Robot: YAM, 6 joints.
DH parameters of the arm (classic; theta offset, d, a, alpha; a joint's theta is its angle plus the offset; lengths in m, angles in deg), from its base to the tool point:
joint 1: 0 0.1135 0.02 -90
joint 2: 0 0 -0.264 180
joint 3: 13.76 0 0.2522 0
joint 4: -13.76 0 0.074 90
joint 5: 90 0 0 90
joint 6: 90 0.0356 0 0
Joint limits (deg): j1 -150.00..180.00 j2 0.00..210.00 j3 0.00..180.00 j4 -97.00..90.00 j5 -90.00..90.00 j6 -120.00..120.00
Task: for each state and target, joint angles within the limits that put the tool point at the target. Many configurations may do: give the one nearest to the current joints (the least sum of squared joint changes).
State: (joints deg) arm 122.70 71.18 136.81 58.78 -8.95 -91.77
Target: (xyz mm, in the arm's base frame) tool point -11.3 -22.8 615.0
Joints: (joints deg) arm 113.52 52.85 89.50 74.65 -33.14 -91.77
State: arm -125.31 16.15 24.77 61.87 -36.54 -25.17
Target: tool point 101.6 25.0 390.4
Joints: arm -150.00 0.00 33.85 72.46 -54.97 -25.17
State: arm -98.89 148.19 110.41 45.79 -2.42 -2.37
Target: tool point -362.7 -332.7 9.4
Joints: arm -137.44 147.03 80.10 42.19 0.41 -2.37
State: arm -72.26 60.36 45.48 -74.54 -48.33 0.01
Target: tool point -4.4 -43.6 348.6
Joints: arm -110.30 32.20 63.48 -82.47 -17.99 0.01
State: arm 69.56 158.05 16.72 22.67 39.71 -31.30
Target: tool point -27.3 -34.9 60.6
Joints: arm 38.43 152.43 0.00 -23.04 16.94 -31.30
